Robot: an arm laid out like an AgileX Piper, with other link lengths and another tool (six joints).
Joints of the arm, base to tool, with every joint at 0 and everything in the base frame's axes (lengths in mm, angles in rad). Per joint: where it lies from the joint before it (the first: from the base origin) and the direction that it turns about. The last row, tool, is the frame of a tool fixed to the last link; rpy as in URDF.
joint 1: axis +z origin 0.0 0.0 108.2
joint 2: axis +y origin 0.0 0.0 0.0
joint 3: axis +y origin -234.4 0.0 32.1
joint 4: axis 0.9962 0 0.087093 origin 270.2 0.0 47.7
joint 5: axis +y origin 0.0 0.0 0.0
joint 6: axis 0.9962 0 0.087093 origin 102.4 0.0 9.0
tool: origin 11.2 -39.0 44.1 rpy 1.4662 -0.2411 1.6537
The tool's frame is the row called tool.
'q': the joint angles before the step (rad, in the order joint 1, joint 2, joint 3, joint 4, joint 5, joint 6). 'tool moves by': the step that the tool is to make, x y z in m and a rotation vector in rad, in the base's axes. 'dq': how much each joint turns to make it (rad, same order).
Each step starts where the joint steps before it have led.
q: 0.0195, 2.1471, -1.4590, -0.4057, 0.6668, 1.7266
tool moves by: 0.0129, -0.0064, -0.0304, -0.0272, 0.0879, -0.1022
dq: -0.0102, 0.1867, -0.1832, -0.0240, 0.1142, 0.0730
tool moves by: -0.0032, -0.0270, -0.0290, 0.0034, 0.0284, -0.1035
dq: -0.0674, 0.1028, -0.0629, -0.0069, 0.0013, 0.0426
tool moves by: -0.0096, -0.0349, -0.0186, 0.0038, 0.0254, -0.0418
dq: -0.0845, 0.0480, -0.0079, 0.0006, -0.0276, -0.0360
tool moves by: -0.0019, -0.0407, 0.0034, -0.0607, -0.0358, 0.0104
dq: -0.0806, 0.0011, 0.0000, -0.0866, -0.0590, -0.0163
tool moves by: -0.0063, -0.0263, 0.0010, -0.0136, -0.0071, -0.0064
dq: -0.0600, -0.0001, -0.0001, -0.0127, -0.0261, -0.0388
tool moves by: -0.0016, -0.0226, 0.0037, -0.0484, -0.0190, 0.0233
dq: -0.0422, 0.0002, -0.0002, -0.0682, -0.0410, -0.0058
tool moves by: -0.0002, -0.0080, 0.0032, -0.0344, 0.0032, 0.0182
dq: -0.0109, -0.0002, 0.0001, -0.0496, -0.0073, 0.0064
